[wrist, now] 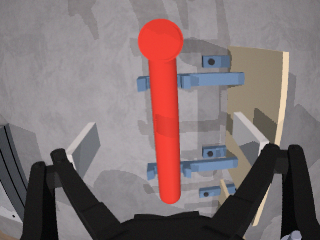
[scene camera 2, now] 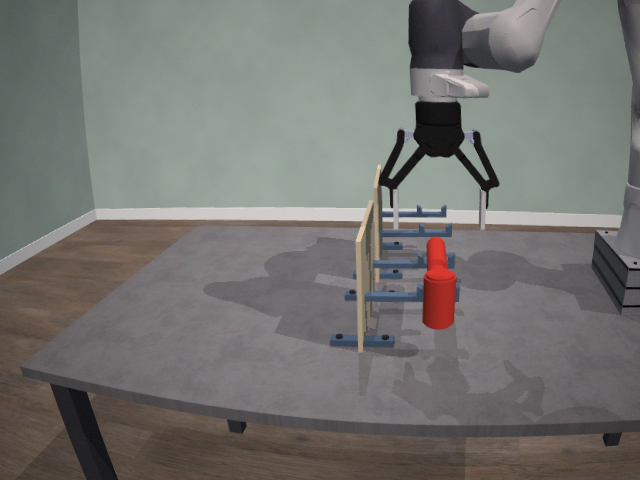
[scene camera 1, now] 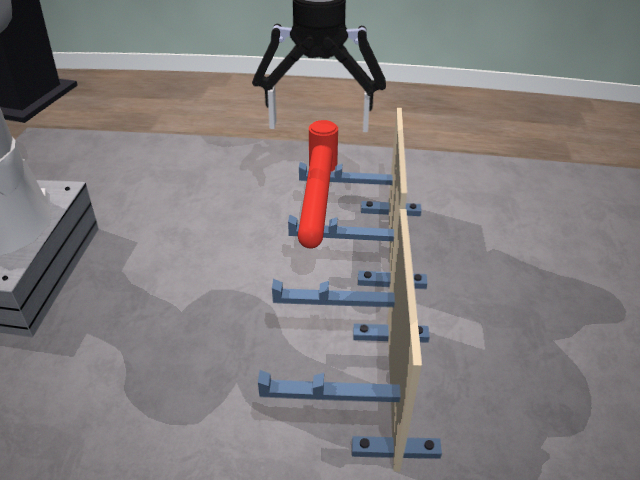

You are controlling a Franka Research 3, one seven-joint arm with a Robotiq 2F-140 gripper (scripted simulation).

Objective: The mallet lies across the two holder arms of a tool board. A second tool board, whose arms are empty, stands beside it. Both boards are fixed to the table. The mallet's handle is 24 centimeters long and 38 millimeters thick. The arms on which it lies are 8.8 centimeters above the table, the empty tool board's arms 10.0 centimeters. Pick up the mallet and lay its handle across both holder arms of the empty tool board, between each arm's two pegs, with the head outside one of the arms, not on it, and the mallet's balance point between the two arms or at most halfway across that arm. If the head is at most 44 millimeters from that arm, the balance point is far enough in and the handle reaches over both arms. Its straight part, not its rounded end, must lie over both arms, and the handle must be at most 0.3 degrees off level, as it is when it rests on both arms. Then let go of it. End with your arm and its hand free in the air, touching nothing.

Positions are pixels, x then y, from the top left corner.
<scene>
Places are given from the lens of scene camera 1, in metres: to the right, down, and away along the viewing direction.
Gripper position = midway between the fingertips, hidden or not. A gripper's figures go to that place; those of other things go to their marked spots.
gripper (scene camera 1: 319, 126): 0.00, -0.18, 0.95
red mallet (scene camera 1: 323, 135): 0.01, -0.18, 1.03
tool board (scene camera 1: 398, 189): 0.11, -0.07, 0.87
tool board (scene camera 1: 402, 334): 0.09, 0.11, 0.68
</scene>
